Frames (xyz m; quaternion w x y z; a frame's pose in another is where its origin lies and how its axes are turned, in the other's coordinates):
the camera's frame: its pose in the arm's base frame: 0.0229 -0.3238 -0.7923 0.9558 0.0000 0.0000 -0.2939
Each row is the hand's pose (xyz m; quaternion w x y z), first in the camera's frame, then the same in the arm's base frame.
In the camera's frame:
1: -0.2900 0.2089 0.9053 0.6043 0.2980 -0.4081 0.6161
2: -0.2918 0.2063 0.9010 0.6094 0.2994 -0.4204 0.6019
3: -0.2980 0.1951 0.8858 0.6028 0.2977 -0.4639 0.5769
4: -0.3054 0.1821 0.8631 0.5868 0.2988 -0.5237 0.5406
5: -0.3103 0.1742 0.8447 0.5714 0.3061 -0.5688 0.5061
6: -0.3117 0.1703 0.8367 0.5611 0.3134 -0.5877 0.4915
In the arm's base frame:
1: -0.0996 0.0119 0.1130 0.7586 0.1649 -0.4776 0.4113
2: -0.1026 0.0108 0.1087 0.7594 0.1626 -0.4898 0.3962
3: -0.1140 0.0050 0.0935 0.7457 0.1482 -0.5309 0.3742
4: -0.1274 -0.0016 0.0708 0.7197 0.1317 -0.5884 0.3442
5: -0.1359 -0.0054 0.0524 0.6950 0.1254 -0.6337 0.3158
6: -0.1393 -0.0078 0.0444 0.6808 0.1268 -0.6538 0.3049

